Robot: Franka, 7 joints.
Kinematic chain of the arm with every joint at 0, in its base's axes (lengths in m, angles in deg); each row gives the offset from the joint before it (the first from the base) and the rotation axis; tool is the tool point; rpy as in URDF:
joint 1: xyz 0 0 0.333 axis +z
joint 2: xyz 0 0 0 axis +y
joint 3: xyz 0 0 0.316 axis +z
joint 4: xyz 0.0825 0 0 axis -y
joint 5: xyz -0.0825 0 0.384 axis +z
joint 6: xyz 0 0 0 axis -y
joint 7: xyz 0.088 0 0 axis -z
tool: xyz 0 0 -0.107 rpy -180 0 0
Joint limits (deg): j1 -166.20..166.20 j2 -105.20..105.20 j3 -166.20..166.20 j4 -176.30..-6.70 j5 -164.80..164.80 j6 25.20..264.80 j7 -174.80..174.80
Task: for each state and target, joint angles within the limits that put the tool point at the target. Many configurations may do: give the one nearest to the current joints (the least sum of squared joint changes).
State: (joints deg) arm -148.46 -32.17 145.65 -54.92 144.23 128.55 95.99
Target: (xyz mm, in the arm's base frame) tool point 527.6 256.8 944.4
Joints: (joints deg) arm -138.22 -19.74 150.35 -44.07 144.23 125.06 95.99
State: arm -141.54 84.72 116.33 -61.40 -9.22 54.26 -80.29
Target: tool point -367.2 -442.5 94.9
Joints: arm -166.20 105.20 79.90 -48.49 -21.42 28.62 -80.29
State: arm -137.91 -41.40 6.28 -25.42 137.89 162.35 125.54
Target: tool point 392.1 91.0 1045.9
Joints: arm -153.34 -54.08 22.48 -35.94 142.41 173.16 125.54
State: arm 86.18 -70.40 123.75 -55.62 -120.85 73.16 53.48
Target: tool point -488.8 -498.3 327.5
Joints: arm 85.31 -73.13 125.66 -80.08 -109.59 58.12 53.48
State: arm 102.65 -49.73 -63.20 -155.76 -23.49 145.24 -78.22
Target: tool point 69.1 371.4 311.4
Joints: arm 127.16 -28.88 -53.81 -160.12 -23.76 146.99 -78.22
